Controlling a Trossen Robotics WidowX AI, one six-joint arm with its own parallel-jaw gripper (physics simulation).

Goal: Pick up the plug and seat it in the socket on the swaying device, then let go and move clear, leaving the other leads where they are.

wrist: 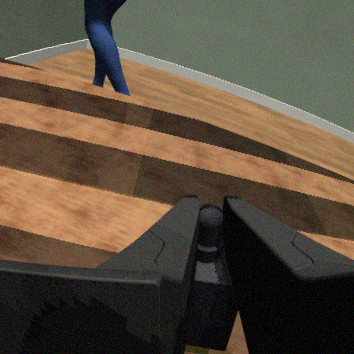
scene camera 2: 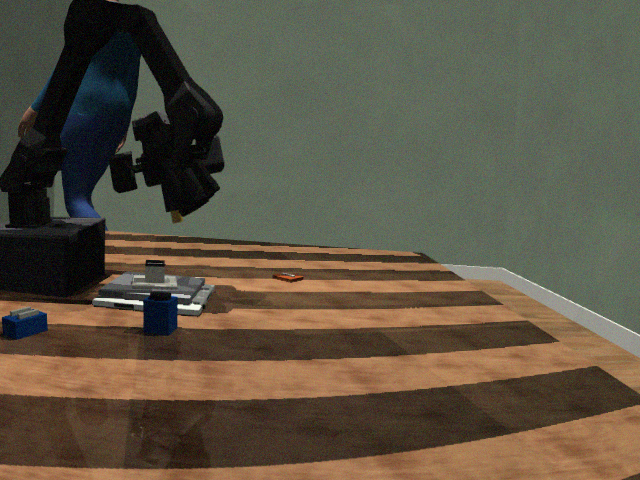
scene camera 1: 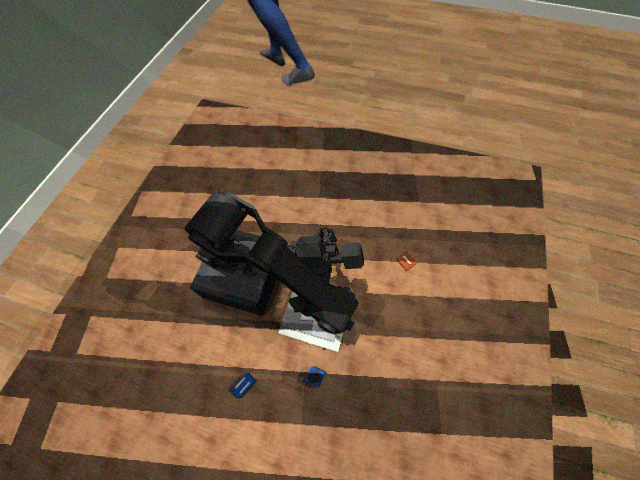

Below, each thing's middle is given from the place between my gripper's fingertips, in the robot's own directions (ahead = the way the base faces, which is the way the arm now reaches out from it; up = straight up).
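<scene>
My gripper's 20 mm short of the device (scene camera 2: 134, 285), 140 mm to the left of it and 150 mm above it.
</scene>
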